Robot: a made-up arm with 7 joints.
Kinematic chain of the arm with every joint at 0, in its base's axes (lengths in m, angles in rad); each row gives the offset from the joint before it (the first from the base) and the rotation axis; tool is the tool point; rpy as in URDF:
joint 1: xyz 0 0 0.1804 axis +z
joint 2: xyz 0 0 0 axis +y
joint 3: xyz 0 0 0.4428 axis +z
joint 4: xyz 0.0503 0 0 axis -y
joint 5: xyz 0.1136 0 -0.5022 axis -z
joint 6: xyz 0 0 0 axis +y
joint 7: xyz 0.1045 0 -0.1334 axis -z
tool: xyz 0 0 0 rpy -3.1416 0 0
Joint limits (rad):
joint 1: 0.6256..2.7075
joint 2: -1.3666..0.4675
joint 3: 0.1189..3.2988
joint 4: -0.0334..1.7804
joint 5: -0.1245..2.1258
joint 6: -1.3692..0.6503
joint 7: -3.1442..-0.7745
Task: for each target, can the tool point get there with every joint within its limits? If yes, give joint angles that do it. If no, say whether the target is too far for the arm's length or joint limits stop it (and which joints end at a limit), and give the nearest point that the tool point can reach.
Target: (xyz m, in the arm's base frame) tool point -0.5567 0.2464 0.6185
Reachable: yes | joints 1.0868 -0.2806 1.4802 1.0301 0.1587 -0.9948 -2.5947
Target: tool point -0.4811 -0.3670 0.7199
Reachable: yes | joints 2.4575 0.1915 1.7530 1.3892 0.9930 -0.9616 -1.3549
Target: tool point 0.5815 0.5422 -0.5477
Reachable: no: joint limits stop it (at a limit: joint 2, joint 3) | nearest point 0.4022 0.3750 -0.0580 | short by 0.548 m
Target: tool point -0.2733 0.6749 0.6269
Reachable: yes | joints 1.5612 0.2452 0.6777 1.4311 0.8194 -0.7893 -2.3057
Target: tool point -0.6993 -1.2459 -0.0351
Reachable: no: too far | nearest point -0.4874 -0.8684 0.0302 | short by 0.438 m
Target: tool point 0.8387 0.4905 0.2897
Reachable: no: joint limits stop it (at a limit: joint 1, joint 2, joint 3) | nearest point 0.7105 0.4852 0.3295 | short by 0.134 m
